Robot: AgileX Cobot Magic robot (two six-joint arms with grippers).
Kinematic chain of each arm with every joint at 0, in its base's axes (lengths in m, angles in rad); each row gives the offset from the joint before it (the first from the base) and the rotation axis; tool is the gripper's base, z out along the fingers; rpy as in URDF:
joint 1: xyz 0 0 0.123 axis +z
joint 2: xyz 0 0 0 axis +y
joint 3: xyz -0.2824 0 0.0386 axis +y
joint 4: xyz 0.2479 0 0.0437 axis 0.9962 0 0.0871
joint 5: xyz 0 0 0 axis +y
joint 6: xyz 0.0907 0 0.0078 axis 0.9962 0 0.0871
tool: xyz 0 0 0 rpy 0 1.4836 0
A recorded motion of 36 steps. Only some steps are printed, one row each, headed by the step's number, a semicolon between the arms.
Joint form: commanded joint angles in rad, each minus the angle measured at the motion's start. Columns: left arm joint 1, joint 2, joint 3, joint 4, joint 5, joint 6; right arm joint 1, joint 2, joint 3, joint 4, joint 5, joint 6.
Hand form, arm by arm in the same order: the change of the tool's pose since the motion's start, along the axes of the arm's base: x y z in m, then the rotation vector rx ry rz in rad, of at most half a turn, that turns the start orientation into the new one. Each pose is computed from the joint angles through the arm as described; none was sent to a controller.
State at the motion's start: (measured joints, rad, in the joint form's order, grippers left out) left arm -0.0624 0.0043 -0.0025 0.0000 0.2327 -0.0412; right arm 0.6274 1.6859 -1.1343 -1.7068 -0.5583 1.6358
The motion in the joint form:
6: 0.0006 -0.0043 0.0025 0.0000 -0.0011 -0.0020; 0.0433 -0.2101 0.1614 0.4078 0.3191 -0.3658
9: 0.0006 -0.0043 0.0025 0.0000 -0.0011 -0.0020; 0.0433 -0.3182 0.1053 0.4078 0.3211 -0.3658
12: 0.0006 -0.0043 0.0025 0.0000 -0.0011 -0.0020; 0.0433 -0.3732 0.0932 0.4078 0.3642 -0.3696
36: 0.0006 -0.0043 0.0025 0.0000 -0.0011 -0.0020; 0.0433 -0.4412 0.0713 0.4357 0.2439 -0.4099
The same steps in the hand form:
6: -0.0002 0.0000 -0.0005 -0.0022 -0.0028 0.0009; -0.0242 -0.0331 0.0302 0.0392 -0.1816 -0.2770
9: -0.0002 0.0000 -0.0005 -0.0022 -0.0028 0.0009; -0.0373 -0.0437 0.0838 0.1574 -0.2953 -0.2855
12: -0.0002 0.0000 -0.0005 -0.0022 -0.0028 0.0009; -0.0443 -0.0540 0.1038 0.1840 -0.3468 -0.3251
36: -0.0002 0.0000 -0.0005 -0.0022 -0.0028 0.0009; -0.0659 -0.0584 0.1352 0.3047 -0.4214 -0.2196

